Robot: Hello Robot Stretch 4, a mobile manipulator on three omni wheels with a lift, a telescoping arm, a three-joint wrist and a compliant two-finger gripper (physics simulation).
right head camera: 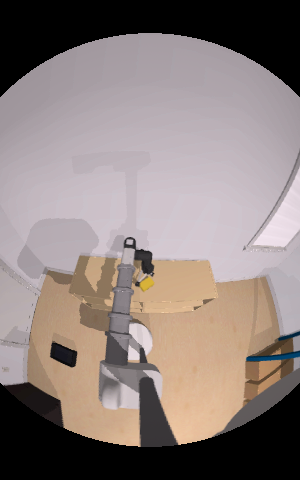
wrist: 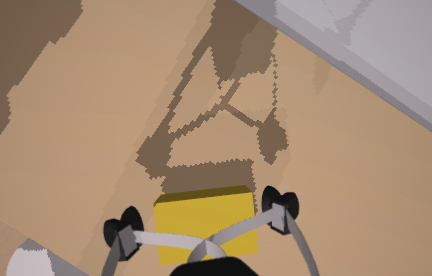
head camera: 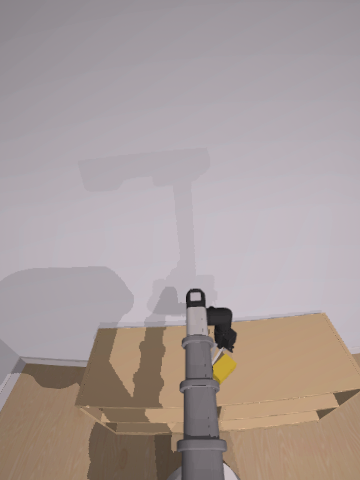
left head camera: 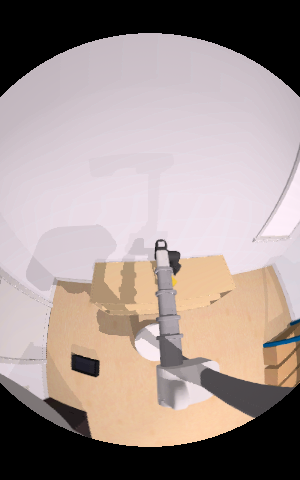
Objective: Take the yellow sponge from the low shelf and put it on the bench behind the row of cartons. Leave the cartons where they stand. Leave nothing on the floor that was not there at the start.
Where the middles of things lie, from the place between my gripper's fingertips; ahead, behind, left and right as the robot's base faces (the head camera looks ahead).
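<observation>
With the yellow sponge [wrist: 201, 213] as the reference, my hand is 4 cm above it, 1 cm to the left of it and 2 cm past it.
</observation>
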